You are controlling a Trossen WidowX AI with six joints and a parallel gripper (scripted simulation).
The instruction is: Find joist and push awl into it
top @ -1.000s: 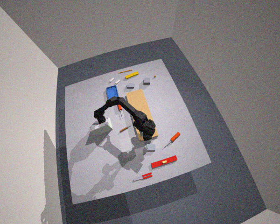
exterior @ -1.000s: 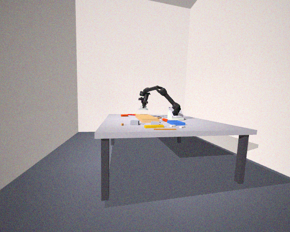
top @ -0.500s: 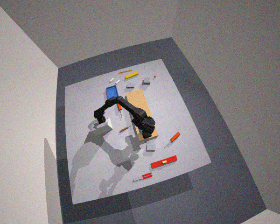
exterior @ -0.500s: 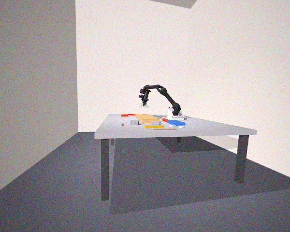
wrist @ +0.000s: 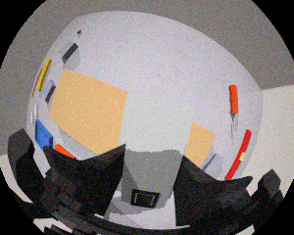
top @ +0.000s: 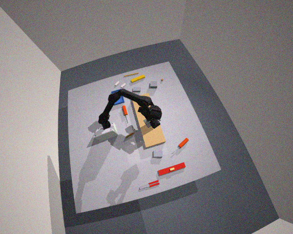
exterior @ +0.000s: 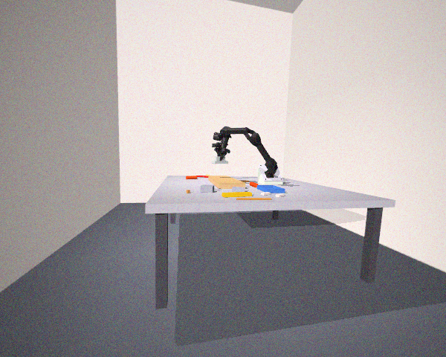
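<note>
My gripper tip is now 40 mm past the green light and 30 mm below it. The rest, counted from my gripper tip: red level: 410 mm to the right, 170 mm below, 10 mm behind; then grey stud finder: 20 mm behind, 20 mm above; then awl: 200 mm behind, 170 mm below, 10 mm to the left.
</note>
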